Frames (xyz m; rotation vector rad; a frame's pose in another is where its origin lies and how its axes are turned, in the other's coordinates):
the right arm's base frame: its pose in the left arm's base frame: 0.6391 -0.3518 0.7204 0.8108 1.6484 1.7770
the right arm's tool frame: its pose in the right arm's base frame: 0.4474 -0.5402 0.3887 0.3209 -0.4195 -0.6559
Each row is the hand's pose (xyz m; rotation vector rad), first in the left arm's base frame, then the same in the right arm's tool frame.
Working: the left arm's base frame: its pose in the right arm's tool frame: 0.0832 -0.3280 -0.6591 -0.6171 -1.6664 -0.8451

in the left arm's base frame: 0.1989 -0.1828 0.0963 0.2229 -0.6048 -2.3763
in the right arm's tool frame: -0.1635 -0.3683 -0.5186 -1.3905 1.6912 1.3459
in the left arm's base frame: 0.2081 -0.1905 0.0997 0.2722 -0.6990 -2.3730
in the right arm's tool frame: -0.1737 -0.3705 -0.5117 -1.3640 1.7106 1.2501
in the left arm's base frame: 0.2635 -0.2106 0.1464 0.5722 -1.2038 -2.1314
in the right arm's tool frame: -0.2307 -0.3472 -0.4686 -1.1354 1.9336 0.7282
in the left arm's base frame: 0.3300 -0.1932 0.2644 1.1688 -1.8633 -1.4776
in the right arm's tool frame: -0.3041 -0.2448 -0.4159 -0.7764 2.1069 -0.2327
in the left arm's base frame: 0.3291 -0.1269 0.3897 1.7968 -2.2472 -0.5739
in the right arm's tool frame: -0.3277 -0.1051 -0.4189 -0.4448 1.9406 -1.2290
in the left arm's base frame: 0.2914 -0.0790 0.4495 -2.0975 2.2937 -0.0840
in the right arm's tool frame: -0.3172 -0.0275 -0.4529 -0.2468 1.6404 -1.7904
